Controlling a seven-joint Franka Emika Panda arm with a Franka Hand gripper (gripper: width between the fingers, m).
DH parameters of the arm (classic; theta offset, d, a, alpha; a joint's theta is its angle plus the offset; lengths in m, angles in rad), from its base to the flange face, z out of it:
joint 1: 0 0.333 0 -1.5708
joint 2: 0 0 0 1.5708
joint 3: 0 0.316 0.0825 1.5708
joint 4: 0 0 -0.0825 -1.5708
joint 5: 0 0.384 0 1.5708
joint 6: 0 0 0.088 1.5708
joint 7: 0 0.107 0 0
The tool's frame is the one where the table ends.
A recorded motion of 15 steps. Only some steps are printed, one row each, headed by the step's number.
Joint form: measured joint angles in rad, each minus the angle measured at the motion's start. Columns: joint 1, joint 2, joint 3, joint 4, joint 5, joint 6, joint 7.
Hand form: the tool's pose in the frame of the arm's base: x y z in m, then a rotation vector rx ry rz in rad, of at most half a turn. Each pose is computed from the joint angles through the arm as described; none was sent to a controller.
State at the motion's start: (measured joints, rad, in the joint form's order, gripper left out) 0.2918 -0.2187 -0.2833 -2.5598 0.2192 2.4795 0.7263
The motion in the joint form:
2: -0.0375 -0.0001 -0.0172 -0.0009 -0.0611 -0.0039 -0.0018
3: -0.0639 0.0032 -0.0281 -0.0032 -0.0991 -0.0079 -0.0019
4: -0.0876 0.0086 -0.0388 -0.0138 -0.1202 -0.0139 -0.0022
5: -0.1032 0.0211 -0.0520 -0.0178 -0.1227 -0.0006 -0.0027
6: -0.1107 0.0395 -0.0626 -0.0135 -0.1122 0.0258 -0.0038
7: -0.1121 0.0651 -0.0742 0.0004 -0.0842 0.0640 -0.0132
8: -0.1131 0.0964 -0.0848 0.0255 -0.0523 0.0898 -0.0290
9: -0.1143 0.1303 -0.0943 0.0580 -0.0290 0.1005 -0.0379
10: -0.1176 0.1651 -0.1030 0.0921 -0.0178 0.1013 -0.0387
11: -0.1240 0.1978 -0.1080 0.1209 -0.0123 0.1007 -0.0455
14: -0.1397 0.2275 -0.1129 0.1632 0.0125 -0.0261 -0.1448
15: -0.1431 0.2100 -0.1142 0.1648 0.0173 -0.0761 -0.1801
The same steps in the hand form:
2: 0.4461 -0.0193 0.3523 -2.6565 1.2612 -0.0830
3: 0.4441 -0.0355 0.3492 -2.6752 1.2839 -0.0877
4: 0.4388 -0.0498 0.3415 -2.6827 1.3173 -0.0678
5: 0.4373 -0.0624 0.3355 -2.6692 1.3570 -0.0683
6: 0.4399 -0.0716 0.3318 -2.6463 1.3915 -0.0879
7: 0.4467 -0.0800 0.3302 -2.6120 1.4224 -0.1255
8: 0.4557 -0.0887 0.3295 -2.5834 1.4472 -0.1555
9: 0.4657 -0.0970 0.3292 -2.5636 1.4728 -0.1739
10: 0.4751 -0.1056 0.3279 -2.5530 1.5009 -0.1824
11: 0.4827 -0.1133 0.3251 -2.5552 1.5167 -0.1867
14: 0.4825 -0.1202 0.3168 -2.6208 1.4338 -0.0347
15: 0.4782 -0.1198 0.3210 -2.6346 1.3868 0.0125

